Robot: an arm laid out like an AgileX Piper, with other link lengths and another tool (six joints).
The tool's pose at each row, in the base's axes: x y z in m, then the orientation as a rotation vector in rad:
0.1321 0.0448 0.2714 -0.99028 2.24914 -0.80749
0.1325 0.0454 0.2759 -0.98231 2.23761 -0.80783
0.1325 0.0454 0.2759 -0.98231 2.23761 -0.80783
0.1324 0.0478 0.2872 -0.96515 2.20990 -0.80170
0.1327 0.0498 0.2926 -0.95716 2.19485 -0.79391
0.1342 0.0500 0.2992 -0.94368 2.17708 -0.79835
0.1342 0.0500 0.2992 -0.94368 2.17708 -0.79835
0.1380 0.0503 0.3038 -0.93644 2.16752 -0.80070
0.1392 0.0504 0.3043 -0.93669 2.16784 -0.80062
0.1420 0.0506 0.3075 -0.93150 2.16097 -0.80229
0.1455 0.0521 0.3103 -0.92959 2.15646 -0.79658
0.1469 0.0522 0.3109 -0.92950 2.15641 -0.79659
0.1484 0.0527 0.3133 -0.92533 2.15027 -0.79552
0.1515 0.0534 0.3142 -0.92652 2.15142 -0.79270
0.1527 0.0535 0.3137 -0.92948 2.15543 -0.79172
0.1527 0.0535 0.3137 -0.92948 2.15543 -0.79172
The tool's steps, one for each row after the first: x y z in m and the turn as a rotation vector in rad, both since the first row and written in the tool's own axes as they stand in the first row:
-0.0018 -0.0030 -0.0029 0.00837 -0.00945 0.00496
-0.0018 -0.0030 -0.0029 0.00837 -0.00945 0.00496
-0.0063 -0.0096 -0.0113 0.02423 -0.03544 0.01741
-0.0093 -0.0124 -0.0153 0.03005 -0.05170 0.02450
-0.0119 -0.0177 -0.0188 0.04555 -0.06425 0.03192
-0.0119 -0.0177 -0.0188 0.04555 -0.06425 0.03192
-0.0154 -0.0224 -0.0193 0.05389 -0.07099 0.03592
-0.0163 -0.0233 -0.0189 0.05360 -0.07077 0.03578
-0.0188 -0.0267 -0.0192 0.05959 -0.07561 0.03865
-0.0227 -0.0294 -0.0191 0.05937 -0.08215 0.04140
-0.0237 -0.0304 -0.0186 0.05943 -0.08219 0.04146
-0.0255 -0.0325 -0.0194 0.06325 -0.08778 0.04442
-0.0281 -0.0342 -0.0181 0.06077 -0.08824 0.04444
-0.0287 -0.0343 -0.0170 0.05729 -0.08542 0.04282
-0.0287 -0.0343 -0.0170 0.05729 -0.08542 0.04282

